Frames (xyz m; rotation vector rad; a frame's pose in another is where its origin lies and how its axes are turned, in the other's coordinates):
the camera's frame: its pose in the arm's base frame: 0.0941 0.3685 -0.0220 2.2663 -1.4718 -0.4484
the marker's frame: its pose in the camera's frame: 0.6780 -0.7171 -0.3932 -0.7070 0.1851 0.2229
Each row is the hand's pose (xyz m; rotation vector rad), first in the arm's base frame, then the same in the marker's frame.
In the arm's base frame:
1: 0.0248 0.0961 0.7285 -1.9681 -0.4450 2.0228
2: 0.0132 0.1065 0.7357 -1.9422 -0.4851 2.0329
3: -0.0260 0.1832 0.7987 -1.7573 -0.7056 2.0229
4: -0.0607 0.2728 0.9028 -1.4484 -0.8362 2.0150
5: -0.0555 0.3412 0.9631 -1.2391 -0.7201 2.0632
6: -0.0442 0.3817 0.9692 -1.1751 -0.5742 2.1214
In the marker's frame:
1: -0.2551 1.1608 0.6364 0.1563 -0.6875 -2.0947
2: -0.2672 1.1727 0.6391 0.1359 -0.6869 -2.1254
3: -0.3361 1.2511 0.6173 0.0736 -0.7087 -2.3316
4: -0.4054 1.3663 0.5727 0.0056 -0.8741 -2.5416
5: -0.4506 1.4242 0.5184 -0.0292 -1.1315 -2.5319
6: -0.4811 1.4281 0.4890 -0.0455 -1.2775 -2.4287

